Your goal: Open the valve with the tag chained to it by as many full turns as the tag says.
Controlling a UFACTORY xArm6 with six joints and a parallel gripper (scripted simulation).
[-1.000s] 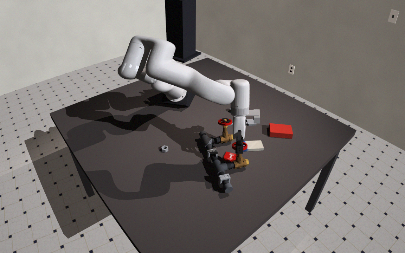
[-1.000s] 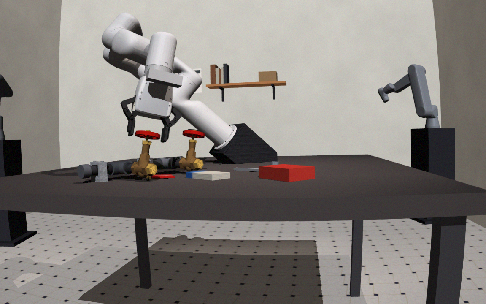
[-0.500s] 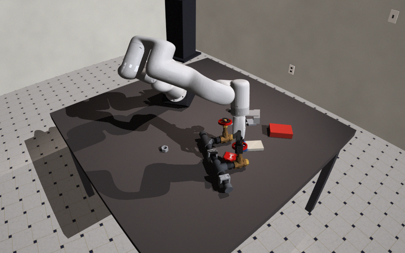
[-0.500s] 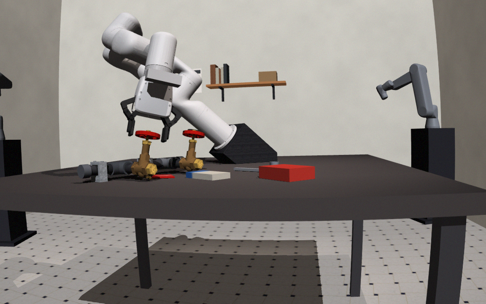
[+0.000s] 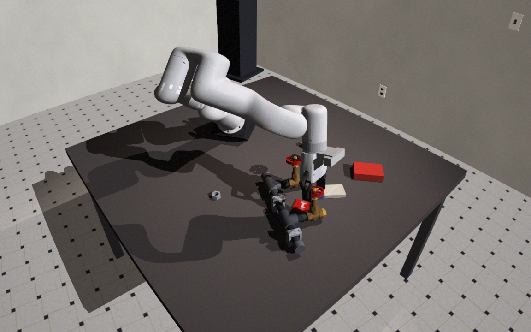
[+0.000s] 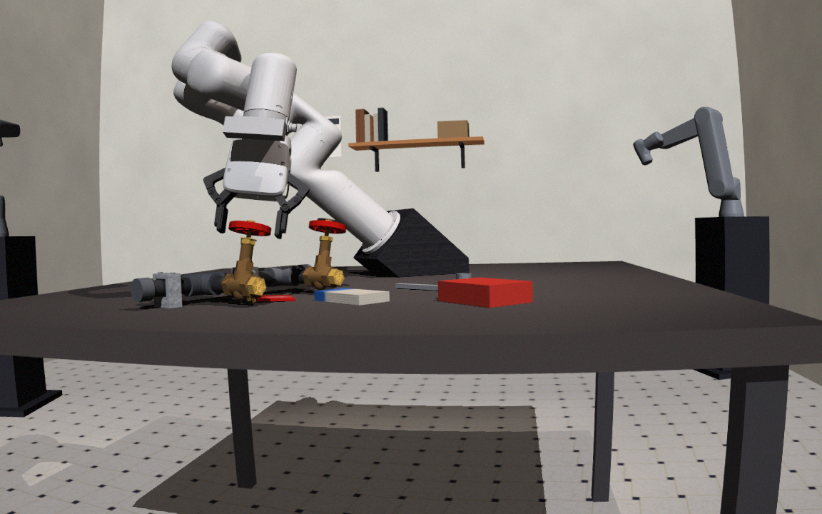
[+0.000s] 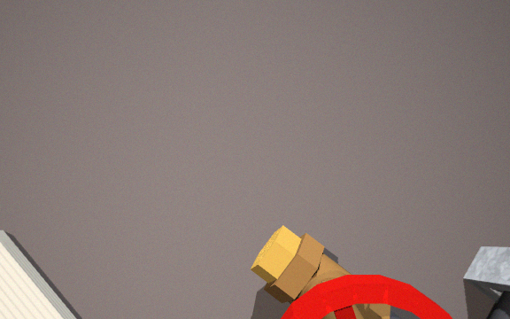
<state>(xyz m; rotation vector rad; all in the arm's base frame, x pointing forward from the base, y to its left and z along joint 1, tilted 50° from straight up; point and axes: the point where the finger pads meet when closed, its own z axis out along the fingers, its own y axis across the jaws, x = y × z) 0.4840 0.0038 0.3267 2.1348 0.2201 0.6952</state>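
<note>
My gripper is now 5 cm past the red tag, 2 cm to the right of it and 11 cm above it. Also, from my hand: grey nut (33 cm behind, 11 cm to the right, 11 cm below); then cable-tie box (15 cm to the left, 11 cm below); then grey flat tool (12 cm behind, 31 cm to the left, 11 cm below).
</note>
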